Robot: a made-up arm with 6 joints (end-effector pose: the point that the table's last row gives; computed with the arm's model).
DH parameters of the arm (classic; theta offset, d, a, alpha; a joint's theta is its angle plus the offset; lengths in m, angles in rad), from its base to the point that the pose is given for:
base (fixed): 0 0.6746 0.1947 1.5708
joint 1: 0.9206 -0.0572 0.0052 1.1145
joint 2: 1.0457 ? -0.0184 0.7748
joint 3: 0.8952 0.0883 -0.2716 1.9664
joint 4: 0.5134 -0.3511 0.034 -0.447
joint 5: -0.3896 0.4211 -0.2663 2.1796
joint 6: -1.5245 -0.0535 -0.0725 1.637
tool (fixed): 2.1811 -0.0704 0 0
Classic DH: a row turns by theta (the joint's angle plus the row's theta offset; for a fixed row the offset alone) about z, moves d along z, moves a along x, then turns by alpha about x.
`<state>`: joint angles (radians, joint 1 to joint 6).
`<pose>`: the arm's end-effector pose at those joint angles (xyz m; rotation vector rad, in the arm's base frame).
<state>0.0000 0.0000 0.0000 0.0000 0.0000 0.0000</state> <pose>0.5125 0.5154 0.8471 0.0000 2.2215 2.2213</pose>
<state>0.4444 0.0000 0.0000 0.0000 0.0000 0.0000</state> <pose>0.4075 0.5154 0.9670 -0.4462 1.9751 1.9750</pose>
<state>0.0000 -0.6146 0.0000 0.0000 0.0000 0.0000</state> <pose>0.3452 0.6050 0.5544 0.0612 -2.2984 -1.4486</pose>
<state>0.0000 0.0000 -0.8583 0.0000 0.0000 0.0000</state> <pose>0.5125 0.5322 0.3795 0.0000 2.9444 1.0955</pose>
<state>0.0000 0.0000 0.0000 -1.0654 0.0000 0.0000</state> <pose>0.6495 0.2159 0.8406 1.0713 1.2795 2.0315</pose>
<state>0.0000 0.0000 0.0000 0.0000 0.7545 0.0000</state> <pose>0.3818 0.4483 0.8471 0.7054 -1.7803 -1.7802</pose>
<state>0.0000 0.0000 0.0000 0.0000 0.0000 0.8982</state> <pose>0.4922 0.5984 0.8666 0.4349 2.4878 1.0812</pose>
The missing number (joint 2, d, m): 0.1329
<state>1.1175 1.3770 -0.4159 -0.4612 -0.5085 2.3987</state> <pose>0.0658 -0.2653 1.3744 2.4833 0.9527 1.2024</pose>
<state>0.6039 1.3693 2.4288 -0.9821 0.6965 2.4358</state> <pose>0.5155 -0.4652 0.3488 0.4389 -0.0430 -2.8882</pose>
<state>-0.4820 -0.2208 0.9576 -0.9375 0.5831 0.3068</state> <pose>0.6875 0.0436 0.7789 -1.3550 -0.8798 -2.4192</pose>
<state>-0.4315 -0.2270 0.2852 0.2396 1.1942 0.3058</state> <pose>0.3578 0.3337 0.8360 0.9039 -1.1954 -1.4756</pose>
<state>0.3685 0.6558 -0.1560 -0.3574 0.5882 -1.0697</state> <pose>0.4606 0.2354 1.0879 1.5291 -0.5073 -2.5404</pose>
